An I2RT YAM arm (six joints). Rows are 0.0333 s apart.
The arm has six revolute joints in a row. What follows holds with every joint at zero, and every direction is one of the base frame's. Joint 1 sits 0.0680 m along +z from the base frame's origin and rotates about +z. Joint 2 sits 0.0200 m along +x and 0.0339 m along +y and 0.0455 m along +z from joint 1 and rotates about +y. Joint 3 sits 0.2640 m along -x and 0.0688 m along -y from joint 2 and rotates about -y. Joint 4 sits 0.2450 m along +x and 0.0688 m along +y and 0.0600 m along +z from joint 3 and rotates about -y. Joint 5 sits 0.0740 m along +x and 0.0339 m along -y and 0.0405 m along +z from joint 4 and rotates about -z. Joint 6 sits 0.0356 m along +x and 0.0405 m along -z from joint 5 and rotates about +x. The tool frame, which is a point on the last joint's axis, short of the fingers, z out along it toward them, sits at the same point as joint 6; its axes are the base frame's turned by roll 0.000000, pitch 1.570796 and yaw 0.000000 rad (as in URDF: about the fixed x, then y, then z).
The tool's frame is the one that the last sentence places.
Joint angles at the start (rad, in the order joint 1, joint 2, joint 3, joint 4, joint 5, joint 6): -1.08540, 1.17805, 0.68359, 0.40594, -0.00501, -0.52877
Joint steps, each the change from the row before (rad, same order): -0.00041, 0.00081, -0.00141, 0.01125, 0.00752, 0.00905; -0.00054, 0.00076, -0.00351, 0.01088, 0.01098, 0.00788; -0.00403, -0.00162, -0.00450, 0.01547, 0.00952, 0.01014; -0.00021, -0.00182, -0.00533, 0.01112, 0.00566, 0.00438; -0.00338, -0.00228, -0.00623, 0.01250, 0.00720, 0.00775; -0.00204, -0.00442, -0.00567, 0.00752, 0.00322, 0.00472; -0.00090, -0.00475, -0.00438, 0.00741, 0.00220, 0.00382; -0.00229, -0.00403, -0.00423, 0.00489, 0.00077, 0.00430; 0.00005, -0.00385, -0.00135, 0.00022, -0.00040, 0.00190; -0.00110, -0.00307, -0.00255, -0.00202, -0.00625, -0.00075; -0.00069, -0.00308, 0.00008, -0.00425, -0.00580, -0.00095
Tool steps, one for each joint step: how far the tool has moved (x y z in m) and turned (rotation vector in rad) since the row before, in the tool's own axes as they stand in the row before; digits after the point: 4 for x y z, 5 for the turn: -0.0003, -0.0006, 0.0001, 0.01138, -0.00385, 0.00907; 0.0005, -0.0003, 0.0000, 0.01328, -0.00007, 0.00797; 0.0003, -0.0015, -0.0005, 0.01795, -0.00443, 0.01064; 0.0003, -0.0001, -0.0006, 0.00880, -0.00387, 0.00459; 0.0008, -0.0009, -0.0007, 0.01336, -0.00251, 0.00819; 0.0004, -0.0006, -0.0011, 0.00758, -0.00307, 0.00504; -0.0002, -0.0005, -0.0011, 0.00635, -0.00544, 0.00416; 0.0003, -0.0006, -0.0010, 0.00487, -0.00275, 0.00456; -0.0004, -0.0002, -0.0008, 0.00084, -0.00262, 0.00201; 0.0004, 0.0001, -0.0007, -0.00527, -0.00102, -0.00078; -0.0003, -0.0001, -0.0005, -0.00504, -0.00137, -0.00097
